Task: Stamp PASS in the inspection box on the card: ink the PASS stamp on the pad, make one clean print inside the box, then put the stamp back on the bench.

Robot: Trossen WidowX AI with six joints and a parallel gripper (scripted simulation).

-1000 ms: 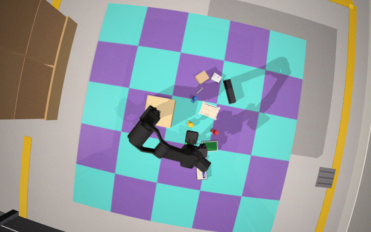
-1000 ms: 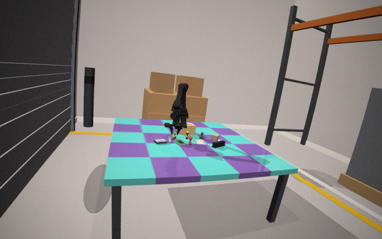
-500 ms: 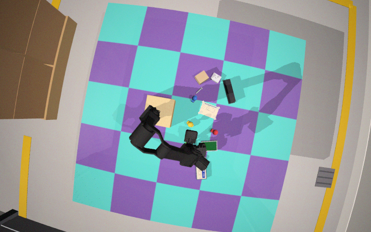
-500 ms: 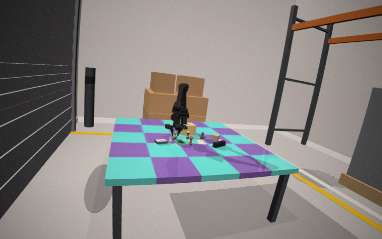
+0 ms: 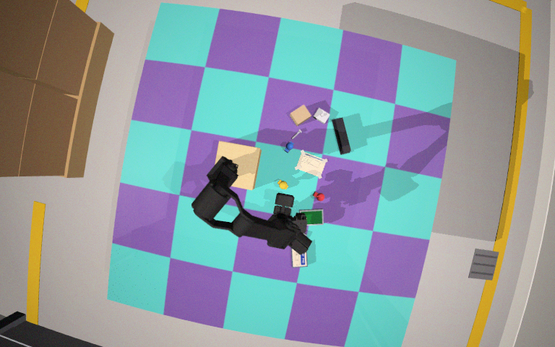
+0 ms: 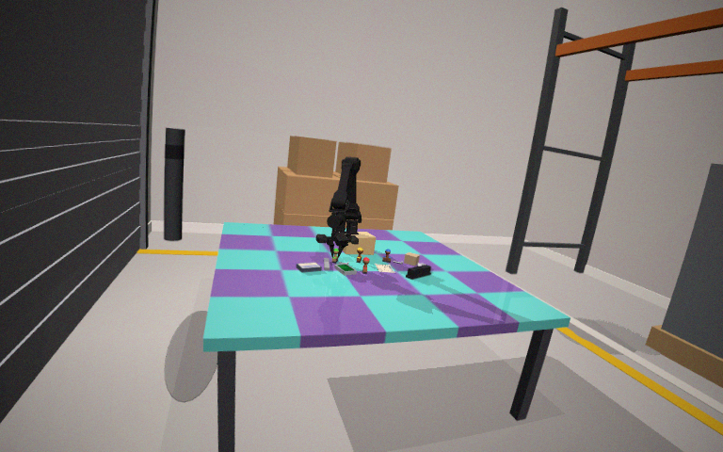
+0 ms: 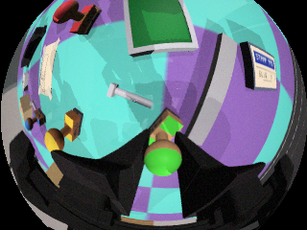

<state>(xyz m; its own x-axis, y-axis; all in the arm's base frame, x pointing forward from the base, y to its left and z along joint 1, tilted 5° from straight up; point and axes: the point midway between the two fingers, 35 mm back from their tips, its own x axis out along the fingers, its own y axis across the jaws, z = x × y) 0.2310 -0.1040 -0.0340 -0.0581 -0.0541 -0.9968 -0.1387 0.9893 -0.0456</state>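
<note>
Right now my gripper tip is 110 mm short of the green ink pad, 30 mm to the right of it and 20 mm above it. Round my gripper tip: yellow stamp (120 mm to the left, 30 mm behind); then green-knobbed stamp (right at my gripper tip); then grey strip (50 mm ahead, 40 mm to the right, 20 mm below).
</note>
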